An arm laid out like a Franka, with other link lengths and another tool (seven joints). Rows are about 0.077 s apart.
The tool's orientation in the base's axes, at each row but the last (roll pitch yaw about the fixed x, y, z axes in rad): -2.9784, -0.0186, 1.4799; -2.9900, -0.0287, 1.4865; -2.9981, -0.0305, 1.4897; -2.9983, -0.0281, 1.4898; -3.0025, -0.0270, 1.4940; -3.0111, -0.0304, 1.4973; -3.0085, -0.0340, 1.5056; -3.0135, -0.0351, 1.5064; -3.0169, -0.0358, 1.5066; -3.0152, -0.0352, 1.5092; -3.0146, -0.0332, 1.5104; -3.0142, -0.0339, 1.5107
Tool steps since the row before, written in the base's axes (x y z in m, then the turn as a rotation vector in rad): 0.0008, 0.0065, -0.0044, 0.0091, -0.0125, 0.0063; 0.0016, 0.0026, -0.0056, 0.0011, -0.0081, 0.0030; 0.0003, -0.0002, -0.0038, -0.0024, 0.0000, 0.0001; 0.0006, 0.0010, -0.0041, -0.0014, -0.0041, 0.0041; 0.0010, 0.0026, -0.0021, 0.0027, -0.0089, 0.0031; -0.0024, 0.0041, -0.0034, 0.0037, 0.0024, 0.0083; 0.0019, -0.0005, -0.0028, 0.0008, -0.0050, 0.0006; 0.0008, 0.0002, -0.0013, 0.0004, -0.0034, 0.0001; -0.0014, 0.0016, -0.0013, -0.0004, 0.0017, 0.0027; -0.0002, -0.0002, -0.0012, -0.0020, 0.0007, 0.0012; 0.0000, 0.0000, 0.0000, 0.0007, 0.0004, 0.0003; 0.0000, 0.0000, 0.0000, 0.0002, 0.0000, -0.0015
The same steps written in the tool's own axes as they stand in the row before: 0.0065, 0.0009, 0.0044, -0.0115, 0.0090, -0.0081; 0.0026, 0.0022, 0.0054, -0.0079, 0.0013, -0.0035; -0.0003, 0.0009, 0.0037, -0.0002, -0.0024, 0.0002; 0.0009, 0.0011, 0.0040, -0.0041, -0.0017, -0.0040; 0.0026, 0.0011, 0.0020, -0.0086, 0.0029, -0.0038; 0.0038, -0.0022, 0.0038, 0.0029, 0.0024, -0.0086; -0.0005, 0.0023, 0.0025, -0.0049, 0.0010, -0.0009; 0.0002, 0.0009, 0.0012, -0.0034, 0.0006, -0.0003; 0.0015, -0.0013, 0.0015, 0.0018, -0.0008, -0.0026; -0.0003, 0.0000, 0.0012, 0.0006, -0.0022, -0.0009; 0.0000, 0.0000, 0.0000, 0.0005, 0.0006, -0.0004; 0.0000, 0.0000, 0.0000, 0.0000, 0.0004, 0.0015
